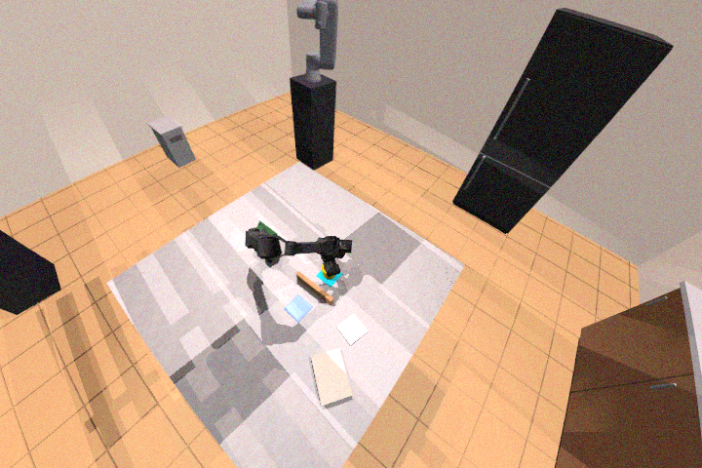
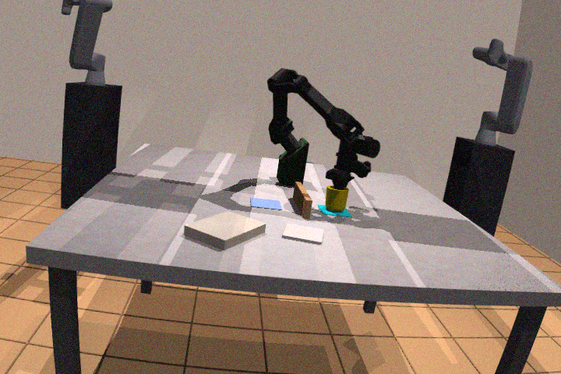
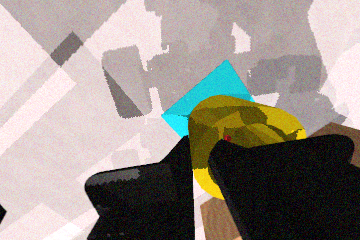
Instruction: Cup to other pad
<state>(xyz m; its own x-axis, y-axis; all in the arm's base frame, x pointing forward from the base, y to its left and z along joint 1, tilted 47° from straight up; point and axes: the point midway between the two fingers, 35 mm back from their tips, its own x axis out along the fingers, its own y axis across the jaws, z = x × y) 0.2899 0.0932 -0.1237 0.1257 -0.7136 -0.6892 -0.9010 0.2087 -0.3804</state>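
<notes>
Now: gripper tip 2 cm short of the yellow cup and 1 cm to the left of it. Round my gripper tip: wooden bar (4 cm ahead, 12 cm to the right, 2 cm below); then cyan pad (3 cm ahead, 1 cm to the right, 5 cm below); then small white tile (29 cm ahead, 12 cm to the right, 3 cm below).
</notes>
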